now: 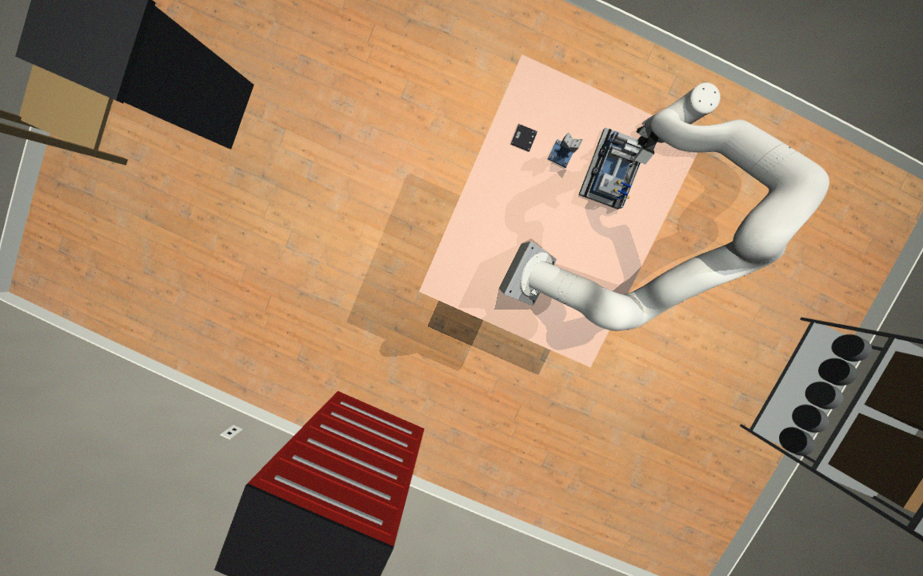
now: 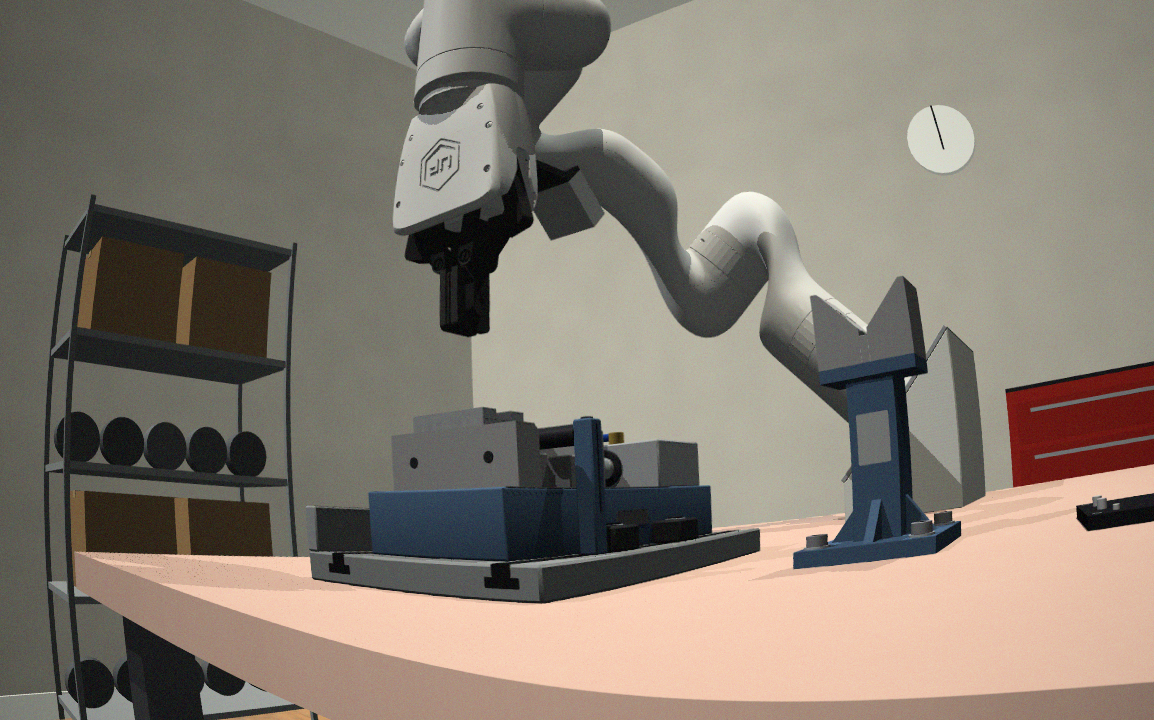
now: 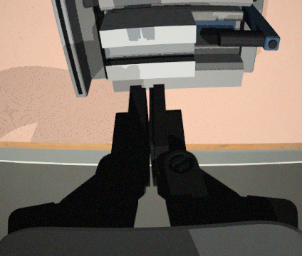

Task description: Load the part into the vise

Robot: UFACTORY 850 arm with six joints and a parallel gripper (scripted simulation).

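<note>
Right now my hand is 8 cm above the part. Round my hand: cylinder rod: 9 cm behind, 1 cm to the left, 11 cm below; then moving jaw: 4 cm behind, 2 cm to the left, 11 cm below; then work stop rod: 7 cm to the left, 9 cm below.
</note>
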